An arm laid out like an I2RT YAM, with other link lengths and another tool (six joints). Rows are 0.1 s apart.
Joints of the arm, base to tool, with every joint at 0 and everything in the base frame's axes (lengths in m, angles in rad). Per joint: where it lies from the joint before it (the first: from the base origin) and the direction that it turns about. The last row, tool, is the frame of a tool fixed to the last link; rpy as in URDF.
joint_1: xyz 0 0 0.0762 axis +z
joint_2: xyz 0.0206 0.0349 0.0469 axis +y
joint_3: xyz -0.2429 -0.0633 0 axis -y
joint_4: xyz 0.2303 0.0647 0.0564 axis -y
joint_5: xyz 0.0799 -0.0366 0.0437 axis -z
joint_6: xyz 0.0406 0 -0.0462 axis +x
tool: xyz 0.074 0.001 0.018 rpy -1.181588 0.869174 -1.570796
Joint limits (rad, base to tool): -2.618..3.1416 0..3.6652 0..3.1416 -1.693..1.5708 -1.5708..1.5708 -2.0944..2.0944
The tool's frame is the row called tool.
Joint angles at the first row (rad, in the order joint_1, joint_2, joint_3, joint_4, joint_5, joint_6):
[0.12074 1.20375 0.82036 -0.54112 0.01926 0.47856]
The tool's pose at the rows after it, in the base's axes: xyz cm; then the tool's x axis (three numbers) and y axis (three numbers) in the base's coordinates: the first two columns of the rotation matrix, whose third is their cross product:
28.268, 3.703, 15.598, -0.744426, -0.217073, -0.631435, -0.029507, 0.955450, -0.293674
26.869, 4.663, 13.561, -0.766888, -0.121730, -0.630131, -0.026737, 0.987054, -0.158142
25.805, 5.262, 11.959, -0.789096, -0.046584, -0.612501, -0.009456, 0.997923, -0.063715
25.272, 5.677, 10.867, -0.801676, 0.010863, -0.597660, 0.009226, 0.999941, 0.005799
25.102, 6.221, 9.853, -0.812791, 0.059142, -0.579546, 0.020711, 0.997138, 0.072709
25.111, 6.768, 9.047, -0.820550, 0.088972, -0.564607, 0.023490, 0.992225, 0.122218
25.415, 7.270, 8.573, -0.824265, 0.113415, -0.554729, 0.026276, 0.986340, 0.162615
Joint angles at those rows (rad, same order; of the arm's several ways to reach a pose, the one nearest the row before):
[0.12114 1.14349 0.71433 -0.46483 -0.10318 0.57509]
[0.12532 1.10799 0.60749 -0.39350 -0.20428 0.67617]
[0.13181 1.08779 0.52741 -0.33437 -0.26340 0.76124]
[0.13561 1.08510 0.47283 -0.27485 -0.30461 0.82684]
[0.14134 1.10837 0.43165 -0.20125 -0.34771 0.88674]
[0.14975 1.14159 0.40379 -0.13101 -0.38089 0.93024]
[0.15775 1.18200 0.39272 -0.06580 -0.40607 0.96762]

